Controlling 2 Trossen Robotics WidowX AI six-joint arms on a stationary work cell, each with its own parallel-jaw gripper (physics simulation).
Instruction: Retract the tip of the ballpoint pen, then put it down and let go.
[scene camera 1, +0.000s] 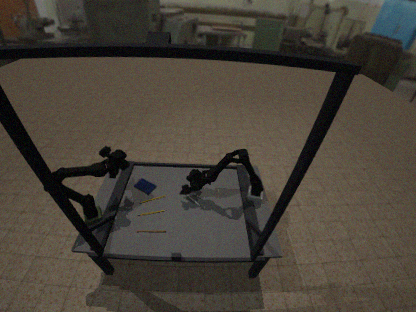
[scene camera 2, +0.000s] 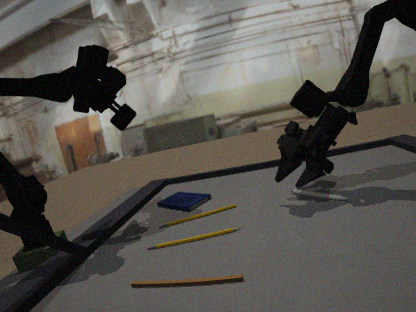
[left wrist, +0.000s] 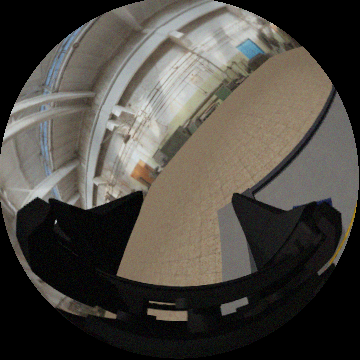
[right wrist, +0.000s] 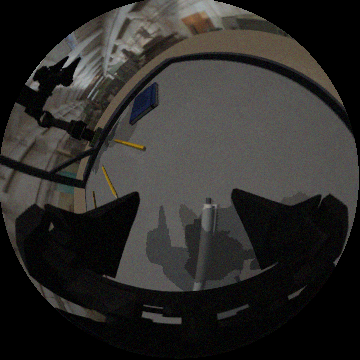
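Where they show: left gripper, fingertip midpoint: (scene camera 2: 113, 104) (left wrist: 188, 196); right gripper, fingertip midpoint: (scene camera 1: 183, 192) (scene camera 2: 287, 184) (right wrist: 186, 195); left arm's base, link origin: (scene camera 1: 92, 214) (right wrist: 92, 136); right arm's base, link origin: (scene camera 1: 255, 192).
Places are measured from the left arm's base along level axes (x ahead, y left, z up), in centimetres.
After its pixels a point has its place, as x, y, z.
The white ballpoint pen (scene camera 1: 192, 200) @(62.8, -18.5, -2.9) (scene camera 2: 320, 194) @(63.0, -18.1, -3.1) (right wrist: 205, 235) @(62.3, -13.8, -2.9) lies on the grey table top. In the right wrist view its dark button and clip point away from the gripper, and its lower end is hidden by the gripper body. My right gripper (scene camera 2: 288, 183) @(59.7, -10.4, -1.2) (right wrist: 186, 195) @(59.7, -10.4, -1.2) is open and empty, pointing down above the table near the pen's button end. In its wrist view the pen shows between the spread fingers, below them on the table. My left gripper (left wrist: 188, 196) @(25.9, 17.8, 28.3) (right wrist: 73, 56) is open and empty, raised high near the table's left edge in scene camera 1, far from the pen.
A blue notebook (scene camera 1: 145, 186) @(38.0, 8.8, -2.8) (scene camera 2: 185, 201) @(38.1, 6.7, -2.8) (right wrist: 145, 103) @(41.6, 6.5, -2.8) lies at the table's far left. Two yellow pencils (scene camera 2: 197, 216) @(38.2, -4.2, -3.5) (scene camera 2: 195, 239) @(34.8, -14.4, -3.6) and an orange stick (scene camera 2: 187, 281) @(30.1, -26.7, -3.3) lie left of the pen in scene camera 2. Dark frame posts (scene camera 1: 305, 160) @(71.5, -70.3, 72.0) stand at the table's sides.
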